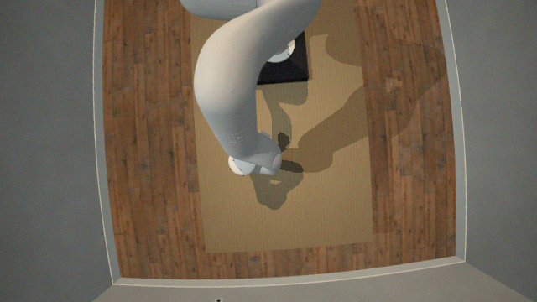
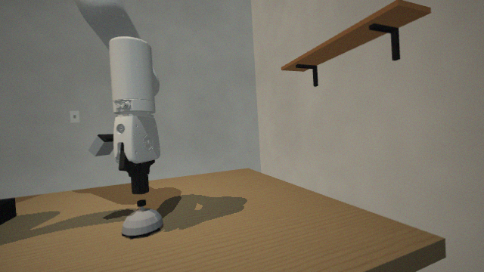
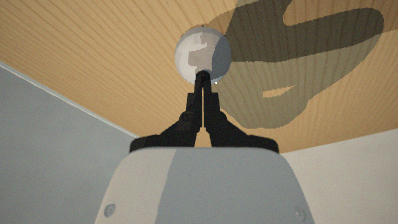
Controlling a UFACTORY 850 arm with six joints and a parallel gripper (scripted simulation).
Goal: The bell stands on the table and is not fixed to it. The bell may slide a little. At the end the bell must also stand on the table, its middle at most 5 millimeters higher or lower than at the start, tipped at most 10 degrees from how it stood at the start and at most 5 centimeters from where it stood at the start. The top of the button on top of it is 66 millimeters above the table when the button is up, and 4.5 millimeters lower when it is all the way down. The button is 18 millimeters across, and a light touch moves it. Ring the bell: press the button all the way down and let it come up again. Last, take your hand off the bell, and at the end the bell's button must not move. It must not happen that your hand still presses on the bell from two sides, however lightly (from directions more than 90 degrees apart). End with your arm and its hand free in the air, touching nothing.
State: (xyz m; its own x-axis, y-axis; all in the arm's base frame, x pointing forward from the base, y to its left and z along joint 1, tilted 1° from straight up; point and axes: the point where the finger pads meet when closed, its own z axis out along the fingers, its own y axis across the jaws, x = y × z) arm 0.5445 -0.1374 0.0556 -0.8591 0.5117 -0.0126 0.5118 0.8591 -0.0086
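The black button is 5 cm below my hand. The rest, counted from my hand: bell: 6 cm below.
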